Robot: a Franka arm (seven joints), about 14 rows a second.
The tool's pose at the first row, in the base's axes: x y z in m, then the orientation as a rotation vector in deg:
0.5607 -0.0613 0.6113 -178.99 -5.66 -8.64
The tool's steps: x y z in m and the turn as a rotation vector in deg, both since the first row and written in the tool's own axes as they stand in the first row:
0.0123 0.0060 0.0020 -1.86 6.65 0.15
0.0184 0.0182 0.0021 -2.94 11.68 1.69
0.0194 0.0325 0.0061 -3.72 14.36 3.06
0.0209 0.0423 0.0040 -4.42 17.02 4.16
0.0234 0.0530 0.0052 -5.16 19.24 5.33
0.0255 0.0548 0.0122 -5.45 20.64 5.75
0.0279 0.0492 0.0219 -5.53 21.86 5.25
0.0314 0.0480 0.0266 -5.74 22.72 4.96
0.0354 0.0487 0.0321 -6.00 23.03 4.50
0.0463 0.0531 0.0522 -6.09 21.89 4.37
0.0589 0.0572 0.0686 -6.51 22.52 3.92
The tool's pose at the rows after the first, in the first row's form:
0.5735 -0.0665 0.6104 177.98 5.20 19.07
0.5803 -0.0783 0.6108 176.19 2.64 26.77
0.5826 -0.0924 0.6068 174.91 0.42 30.80
0.5845 -0.1021 0.6089 173.59 -1.36 34.76
0.5878 -0.1126 0.6079 172.27 -3.23 38.00
0.5907 -0.1142 0.6011 171.56 -3.91 40.05
0.5936 -0.1083 0.5917 171.07 -3.17 41.88
0.5975 -0.1068 0.5874 170.57 -2.75 43.13
0.6020 -0.1072 0.5823 170.19 -2.07 43.54
0.6151 -0.1106 0.5633 170.49 -1.86 41.82
0.6294 -0.1136 0.5482 169.85 -1.22 42.69

